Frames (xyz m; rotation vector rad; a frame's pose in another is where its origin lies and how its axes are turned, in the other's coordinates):
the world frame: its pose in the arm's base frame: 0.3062 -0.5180 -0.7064 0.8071 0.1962 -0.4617
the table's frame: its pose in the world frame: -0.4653 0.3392 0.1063 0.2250 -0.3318 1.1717
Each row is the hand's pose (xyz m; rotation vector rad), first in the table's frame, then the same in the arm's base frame.
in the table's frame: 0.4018 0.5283 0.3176 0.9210 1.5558 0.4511
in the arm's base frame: -0.0920 -0.1808 0.4632 0.8896 0.9361 1.7261
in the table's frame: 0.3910 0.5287 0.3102 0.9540 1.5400 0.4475
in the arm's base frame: -0.0978 -0.1758 0.4525 0.9255 0.9360 1.7316
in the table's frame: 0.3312 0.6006 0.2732 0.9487 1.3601 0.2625
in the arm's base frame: -0.1759 -0.1150 0.4345 1.0855 0.8275 1.5267
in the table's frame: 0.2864 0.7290 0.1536 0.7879 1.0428 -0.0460
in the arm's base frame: -0.2561 0.0468 0.4208 1.2098 0.5853 1.1094
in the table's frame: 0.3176 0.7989 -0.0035 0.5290 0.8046 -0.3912
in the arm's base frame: -0.2339 0.2198 0.4097 1.1809 0.4267 0.6353
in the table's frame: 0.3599 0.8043 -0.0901 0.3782 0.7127 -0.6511
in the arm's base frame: -0.1825 0.3012 0.4024 1.1360 0.4191 0.3209
